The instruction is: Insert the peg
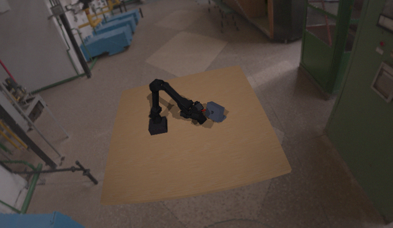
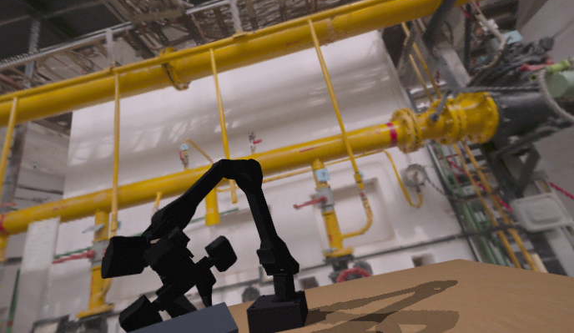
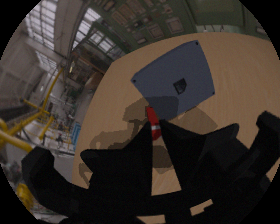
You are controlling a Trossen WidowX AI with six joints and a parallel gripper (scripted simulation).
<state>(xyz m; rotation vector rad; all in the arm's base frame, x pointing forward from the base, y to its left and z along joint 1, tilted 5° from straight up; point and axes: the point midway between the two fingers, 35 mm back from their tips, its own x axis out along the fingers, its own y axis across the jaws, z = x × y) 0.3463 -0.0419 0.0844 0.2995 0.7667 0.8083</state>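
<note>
My gripper tip is now 9 cm short of the grey-blue sloped panel, 1 cm to the right of it and 4 cm above it. Round my gripper tip: red peg (1 cm to the left, 1 cm below).
</note>
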